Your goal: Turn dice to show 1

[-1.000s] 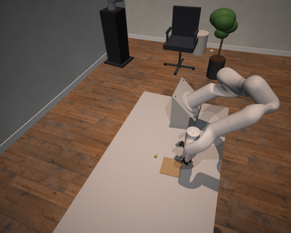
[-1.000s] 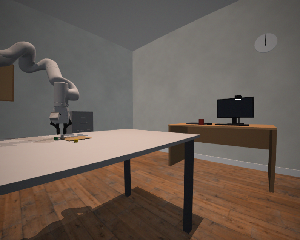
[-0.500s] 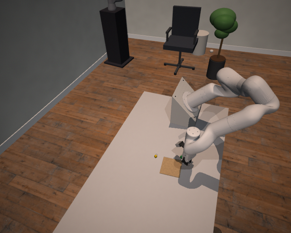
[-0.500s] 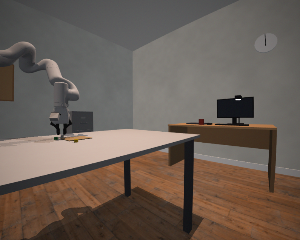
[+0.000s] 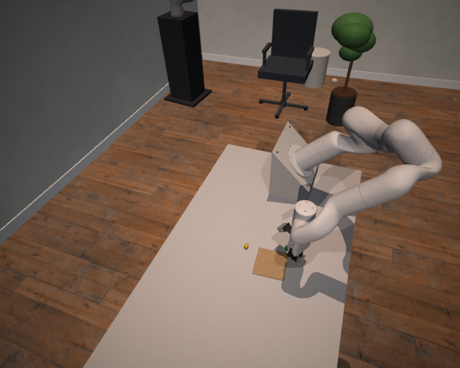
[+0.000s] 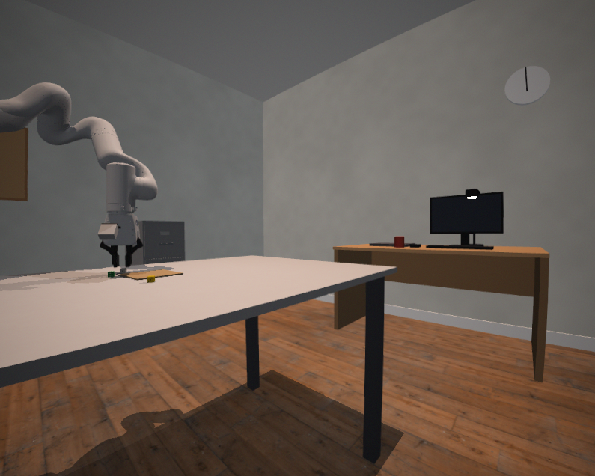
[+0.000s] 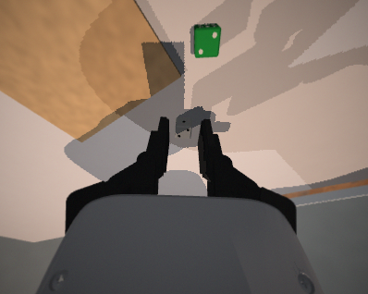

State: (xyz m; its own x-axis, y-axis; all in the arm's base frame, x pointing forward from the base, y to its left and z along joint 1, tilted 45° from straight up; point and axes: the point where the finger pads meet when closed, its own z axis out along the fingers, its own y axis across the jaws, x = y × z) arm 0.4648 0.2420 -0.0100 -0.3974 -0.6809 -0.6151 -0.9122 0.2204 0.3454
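The white die is 10 mm to the left of my hand and 30 mm below it. From my hand the other things lie so: mat: 70 mm ahead, 90 mm to the right, 40 mm below; then yellow die: 40 mm ahead, 230 mm to the right, 30 mm below; then green die: 40 mm behind, 60 mm to the right, 30 mm below.
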